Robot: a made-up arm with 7 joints.
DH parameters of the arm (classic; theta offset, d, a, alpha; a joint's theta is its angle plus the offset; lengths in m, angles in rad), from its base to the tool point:
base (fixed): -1.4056 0 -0.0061 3.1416
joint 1: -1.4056 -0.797 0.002 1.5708
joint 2: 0 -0.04 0.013 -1.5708
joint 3: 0 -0.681 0.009 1.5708
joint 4: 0 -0.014 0.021 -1.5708
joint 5: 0 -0.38 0.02 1.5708
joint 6: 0 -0.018 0.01 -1.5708
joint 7: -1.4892 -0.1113 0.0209 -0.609
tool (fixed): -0.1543 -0.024 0 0
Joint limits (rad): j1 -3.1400..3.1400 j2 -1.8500..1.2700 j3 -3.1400..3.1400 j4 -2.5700..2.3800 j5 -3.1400..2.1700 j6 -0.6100..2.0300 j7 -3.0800..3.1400
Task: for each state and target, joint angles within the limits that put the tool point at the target. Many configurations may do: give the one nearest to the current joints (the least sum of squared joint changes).
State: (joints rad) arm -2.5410 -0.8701 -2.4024 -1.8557 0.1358 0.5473 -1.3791
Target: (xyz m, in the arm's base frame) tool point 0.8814 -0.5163 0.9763
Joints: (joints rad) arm -2.2516 -1.7018 -2.2093 -1.2695 0.0564 0.6685 -1.3724
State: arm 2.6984 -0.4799 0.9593 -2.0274 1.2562 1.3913 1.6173
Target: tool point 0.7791 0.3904 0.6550
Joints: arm 2.5666 -1.2958 0.7376 -1.4992 1.0977 1.2098 1.5864
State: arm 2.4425 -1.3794 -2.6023 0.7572 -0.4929 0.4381 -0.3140
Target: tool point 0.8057 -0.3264 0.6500
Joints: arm 3.1349 -1.3360 -2.2755 1.2485 -0.4178 0.5257 -0.3202
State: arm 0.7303 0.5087 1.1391 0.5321 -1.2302 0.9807 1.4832
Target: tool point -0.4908 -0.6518 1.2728
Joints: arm 1.6562 0.7074 1.3376 1.0442 -1.0560 0.9602 1.5085
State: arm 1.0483 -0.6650 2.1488 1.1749 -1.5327 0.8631 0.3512
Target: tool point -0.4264 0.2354 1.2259
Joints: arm 1.4638 -0.2055 2.3784 1.9378 -1.2813 1.1391 0.3959
